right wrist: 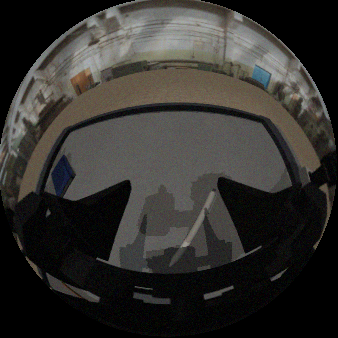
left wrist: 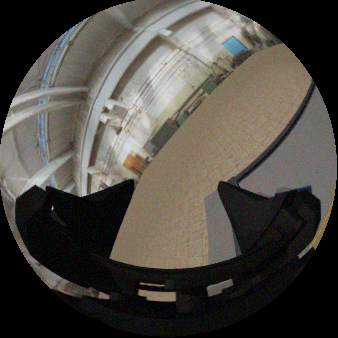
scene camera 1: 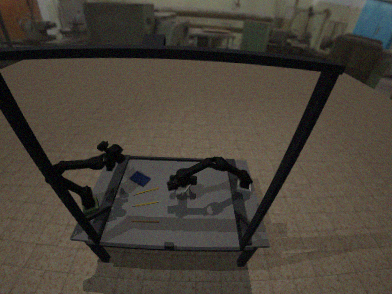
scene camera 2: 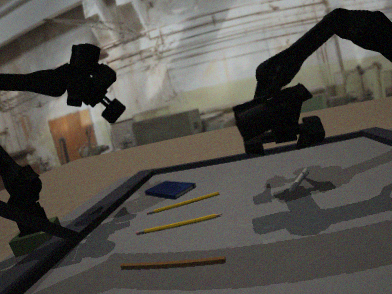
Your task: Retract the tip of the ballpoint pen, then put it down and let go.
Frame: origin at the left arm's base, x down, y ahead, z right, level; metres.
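Seen in the pictures: left gripper, between the fingertips: [left wrist: 177, 184] [scene camera 2: 104, 99]; right gripper, between the fingertips: [right wrist: 174, 183] [scene camera 2: 280, 151]; left arm's base, origin of its link: [scene camera 1: 89, 204]; right arm's base, origin of its link: [scene camera 1: 244, 185].
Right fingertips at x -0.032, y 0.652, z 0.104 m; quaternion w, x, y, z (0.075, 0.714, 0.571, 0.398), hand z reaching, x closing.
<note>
Pixels of each thing's middle, then the offset from my right fingertips to it.
- light grey-white ballpoint pen, middle of its body: [right wrist: 194, 229] [scene camera 2: 299, 179] [scene camera 1: 186, 189] dx +0.067, dy +0.000, dz +0.060 m
- blue notebook, middle of its body: [scene camera 2: 169, 189] [right wrist: 60, 173] [scene camera 1: 140, 178] dx +0.066, dy -0.271, dz -0.201 m
- orange-brown stick, middle of its body: [scene camera 2: 169, 264] [scene camera 1: 145, 221] dx +0.069, dy -0.357, dz +0.157 m
A light grey-white ballpoint pen [scene camera 1: 187, 190] [scene camera 2: 300, 180] [right wrist: 200, 220] lies on the grey table, slanting between and below the right fingers in the right wrist view. Its tip is too small and dark to make out. My right gripper [scene camera 1: 181, 184] [scene camera 2: 282, 140] [right wrist: 174, 183] is open and empty, pointing down above the pen, with a gap between its fingers and the table. My left gripper [scene camera 2: 95, 103] [left wrist: 177, 184] is open and empty, raised high at the left of both scene views, well away from the pen.
A blue notebook [scene camera 1: 140, 179] [scene camera 2: 171, 189] [right wrist: 62, 175] lies left of the pen. Two yellow pencils [scene camera 2: 185, 203] [scene camera 2: 180, 224] and an orange-brown stick [scene camera 1: 145, 221] [scene camera 2: 172, 263] lie nearer the front. Dark frame posts [scene camera 1: 295, 145] stand around the table.
</note>
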